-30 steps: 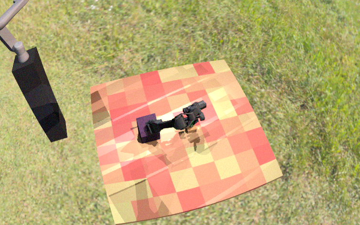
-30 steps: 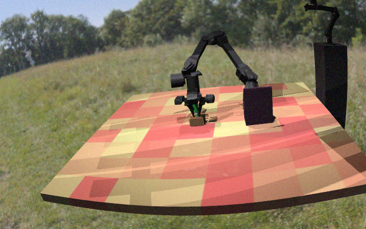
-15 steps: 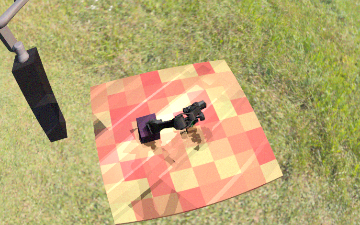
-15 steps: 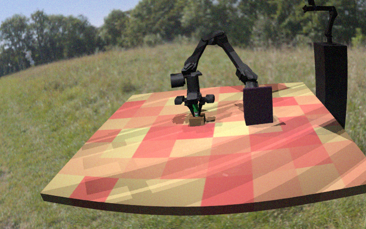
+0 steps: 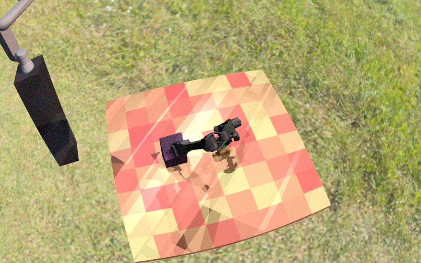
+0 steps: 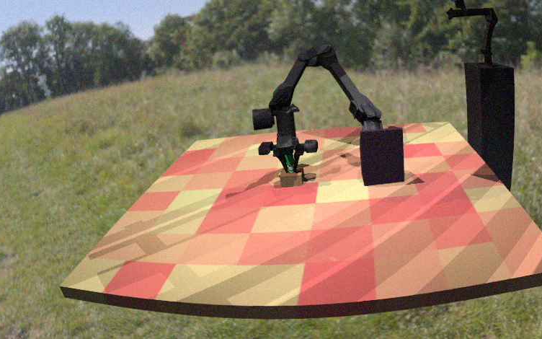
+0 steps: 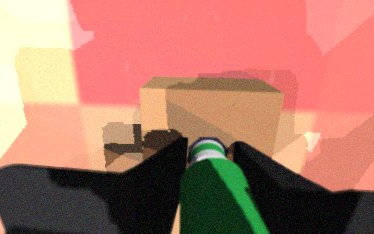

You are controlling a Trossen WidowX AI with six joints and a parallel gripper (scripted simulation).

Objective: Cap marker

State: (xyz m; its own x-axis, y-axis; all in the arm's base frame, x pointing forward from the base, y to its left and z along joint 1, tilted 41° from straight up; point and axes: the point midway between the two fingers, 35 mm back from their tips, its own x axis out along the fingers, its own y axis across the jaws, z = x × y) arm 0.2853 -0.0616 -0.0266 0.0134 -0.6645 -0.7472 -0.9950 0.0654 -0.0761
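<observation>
Right now the green marker cap is 5 cm above my gripper tip.
</observation>
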